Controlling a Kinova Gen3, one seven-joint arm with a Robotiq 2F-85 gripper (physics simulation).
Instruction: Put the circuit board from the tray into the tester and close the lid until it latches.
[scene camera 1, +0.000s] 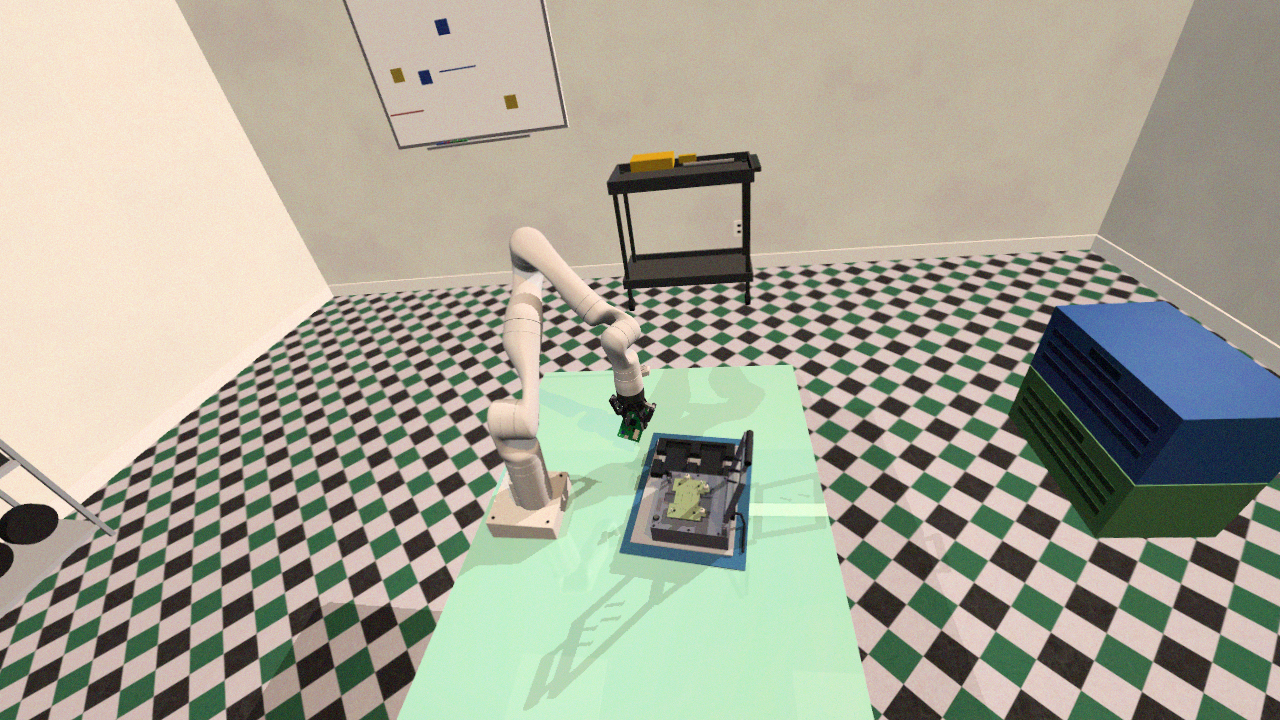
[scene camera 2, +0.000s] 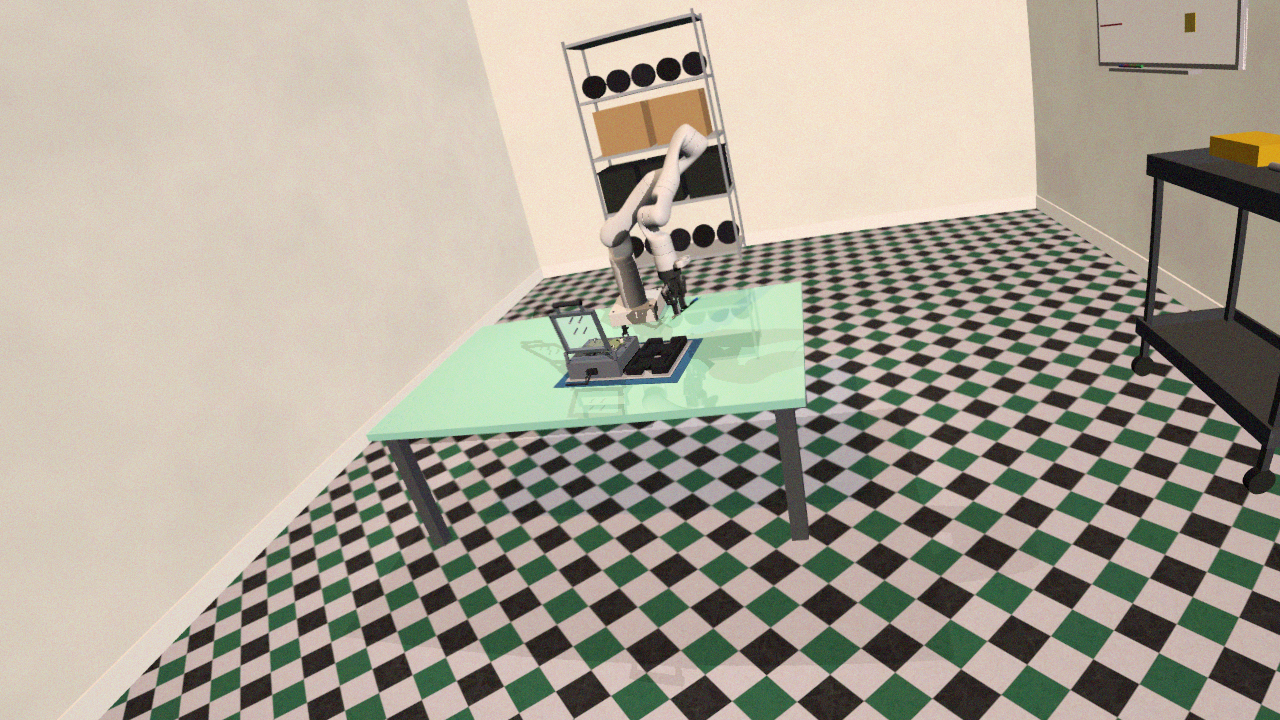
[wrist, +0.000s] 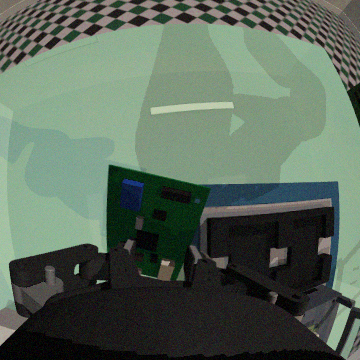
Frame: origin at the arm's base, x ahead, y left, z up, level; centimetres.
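Seen in the pictures: gripper, fingertip midpoint: (scene camera 1: 636, 426) (scene camera 2: 681, 311) (wrist: 160, 252); arm's base at its link origin: (scene camera 1: 535, 495) (scene camera 2: 635, 302).
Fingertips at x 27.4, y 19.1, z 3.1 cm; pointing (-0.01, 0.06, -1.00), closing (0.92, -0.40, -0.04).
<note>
Offsets run from my fingertips to a thing's middle. "*": to the spot under its first point. Level surfaces: height alone.
My gripper (scene camera 1: 631, 419) (scene camera 2: 681, 307) (wrist: 160, 252) is shut on the green circuit board @(dx -0.7, dy +1.6, dz +0.9 cm) (scene camera 1: 630, 431) (wrist: 159, 215) and holds it above the table, on the robot base's side of the black tray's far end. In the wrist view the board shows a blue block and black chips and is turned a little relative to the tray. The black tray @(* dx +8.0, dy -1.8, dz -7.0 cm) (scene camera 1: 666, 445) (scene camera 2: 661, 350) (wrist: 242, 235) lies on the mat beside the tester. The grey tester (scene camera 1: 688, 535) (scene camera 2: 597, 364) has a yellow-green plate @(dx +12.9, dy -24.6, dz -2.2 cm) (scene camera 1: 687, 497) inside. Its lid (scene camera 1: 744, 474) (scene camera 2: 602, 333) stands up, open.
A blue mat @(dz -8.6 cm) (scene camera 1: 637, 542) (scene camera 2: 688, 361) (wrist: 270, 190) lies under the tray and tester on the pale green table @(dz -8.9 cm) (scene camera 1: 537, 644) (scene camera 2: 465, 394). The raised lid stands at the mat side away from the robot base. A black cart (scene camera 1: 684, 179) stands beyond the table.
</note>
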